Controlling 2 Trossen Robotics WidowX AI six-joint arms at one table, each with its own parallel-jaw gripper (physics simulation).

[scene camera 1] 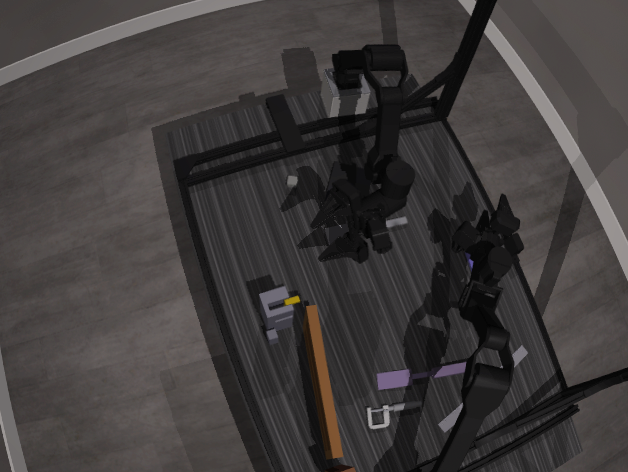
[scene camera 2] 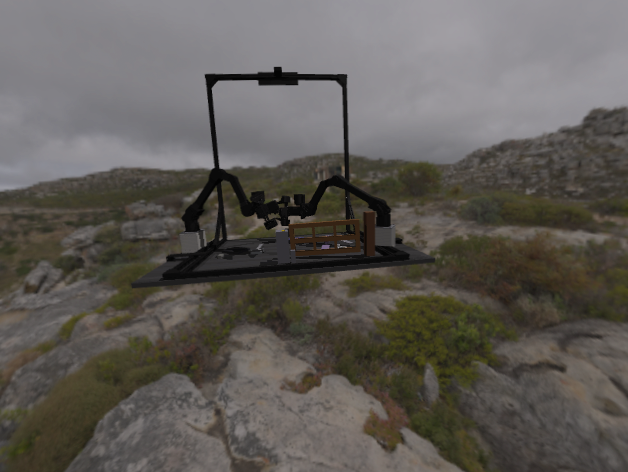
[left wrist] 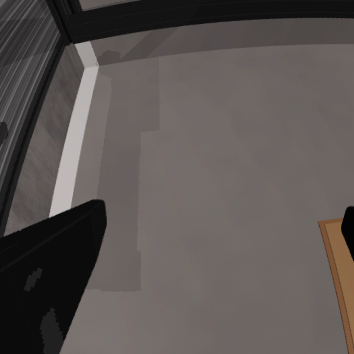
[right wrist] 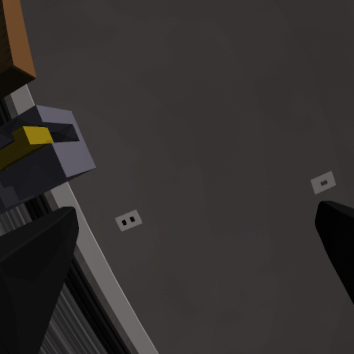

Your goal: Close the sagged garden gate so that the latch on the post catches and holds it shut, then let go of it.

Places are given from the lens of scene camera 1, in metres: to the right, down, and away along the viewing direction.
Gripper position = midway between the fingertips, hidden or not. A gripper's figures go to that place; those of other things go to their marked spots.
left gripper [scene camera 1: 494, 202]: 0.41, -0.07, 1.13
right gripper [scene camera 1: 315, 244]: 0.00, 0.01, 1.03
wooden gate [scene camera 1: 312, 332]: 0.00, 0.18, 1.02
